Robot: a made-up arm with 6 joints. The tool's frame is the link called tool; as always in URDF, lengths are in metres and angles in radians. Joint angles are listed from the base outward.
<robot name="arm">
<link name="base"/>
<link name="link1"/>
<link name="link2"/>
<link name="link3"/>
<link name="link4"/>
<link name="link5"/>
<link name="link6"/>
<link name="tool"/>
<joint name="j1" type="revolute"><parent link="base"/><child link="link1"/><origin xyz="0 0 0.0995" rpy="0 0 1.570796"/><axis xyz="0 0 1"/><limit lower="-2.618" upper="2.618"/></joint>
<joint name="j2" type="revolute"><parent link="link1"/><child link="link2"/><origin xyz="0 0 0" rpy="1.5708 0 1.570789"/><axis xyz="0 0 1"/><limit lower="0" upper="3.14"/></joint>
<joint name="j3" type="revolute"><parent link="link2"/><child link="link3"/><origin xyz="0.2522 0.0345 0" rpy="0 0 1.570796"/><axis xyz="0 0 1"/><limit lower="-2.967" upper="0"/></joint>
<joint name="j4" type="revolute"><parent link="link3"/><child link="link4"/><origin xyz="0.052 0.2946 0" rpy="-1.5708 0 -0.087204"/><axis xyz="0 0 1"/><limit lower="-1.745" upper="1.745"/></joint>
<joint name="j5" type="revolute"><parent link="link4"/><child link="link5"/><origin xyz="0 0 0" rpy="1.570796 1.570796 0"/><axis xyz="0 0 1"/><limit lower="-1.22" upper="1.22"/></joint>
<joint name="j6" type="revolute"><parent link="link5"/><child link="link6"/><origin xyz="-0.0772 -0.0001 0" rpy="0 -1.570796 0"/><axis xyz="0 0 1"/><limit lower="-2.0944" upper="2.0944"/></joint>
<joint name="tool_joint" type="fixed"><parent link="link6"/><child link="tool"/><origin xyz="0 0 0" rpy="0 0 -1.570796"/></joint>
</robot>
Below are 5 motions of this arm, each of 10 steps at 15 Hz.
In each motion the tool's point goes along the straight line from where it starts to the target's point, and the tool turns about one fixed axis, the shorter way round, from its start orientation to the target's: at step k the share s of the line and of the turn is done. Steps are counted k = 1, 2, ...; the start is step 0. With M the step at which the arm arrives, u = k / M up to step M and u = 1 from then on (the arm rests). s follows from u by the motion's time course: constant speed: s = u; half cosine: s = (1 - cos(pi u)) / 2; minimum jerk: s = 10 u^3 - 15 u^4 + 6 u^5.
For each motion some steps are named. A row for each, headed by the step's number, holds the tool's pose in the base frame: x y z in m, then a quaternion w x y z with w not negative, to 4 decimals.
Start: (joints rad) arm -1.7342 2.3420 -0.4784 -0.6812 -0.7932 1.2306
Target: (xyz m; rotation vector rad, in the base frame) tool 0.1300 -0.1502 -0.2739 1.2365 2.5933 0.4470
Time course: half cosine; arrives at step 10
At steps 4, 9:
4: 0.0464 -0.1821 -0.1618 0.2533 0.7595 0.5875 0.1170
9: 0.1269 -0.1514 -0.2697 0.1225 0.4372 0.8779 0.1519

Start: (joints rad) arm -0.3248 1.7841 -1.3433 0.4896 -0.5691 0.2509
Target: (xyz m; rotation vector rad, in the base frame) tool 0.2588 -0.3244 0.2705 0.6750 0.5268 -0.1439
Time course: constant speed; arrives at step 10
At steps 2, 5, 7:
2: 0.3876 -0.1944 0.2716 0.7953 0.3831 0.4692 0.0254
5: 0.3393 -0.2432 0.2712 0.8444 0.3650 0.3920 -0.0104
7: 0.3071 -0.2757 0.2709 0.8724 0.3510 0.3384 -0.0343

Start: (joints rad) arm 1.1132 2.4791 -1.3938 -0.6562 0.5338 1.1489
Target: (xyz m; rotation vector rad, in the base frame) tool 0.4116 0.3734 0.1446 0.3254 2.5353 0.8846
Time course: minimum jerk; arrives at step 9
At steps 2, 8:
2: 0.2200 0.3612 -0.0643 0.1672 -0.2299 0.9584 -0.0259
8: 0.4092 0.3732 0.1420 0.2163 0.1131 0.9171 0.3153

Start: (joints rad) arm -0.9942 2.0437 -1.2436 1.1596 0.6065 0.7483
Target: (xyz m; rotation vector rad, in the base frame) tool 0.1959 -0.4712 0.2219 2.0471 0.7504 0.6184
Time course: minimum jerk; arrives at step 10
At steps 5, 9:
5: 0.2306 -0.4025 0.1501 0.2900 0.8685 0.2645 0.3026
9: 0.1965 -0.4700 0.2207 0.4216 0.8192 0.2994 0.2482

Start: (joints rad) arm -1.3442 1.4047 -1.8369 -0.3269 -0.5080 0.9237
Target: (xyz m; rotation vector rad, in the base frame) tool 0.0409 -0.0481 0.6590 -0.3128 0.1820 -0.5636
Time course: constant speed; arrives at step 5
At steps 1, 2, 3, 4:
1: 0.0677 -0.2250 0.6029 0.9236 0.1231 0.1923 -0.3079
2: 0.0610 -0.1808 0.6169 0.9367 0.0540 0.1678 -0.3026
3: 0.0543 -0.1365 0.6309 0.9445 -0.0154 0.1424 -0.2955
4: 0.0476 -0.0923 0.6450 0.9471 -0.0847 0.1162 -0.2868

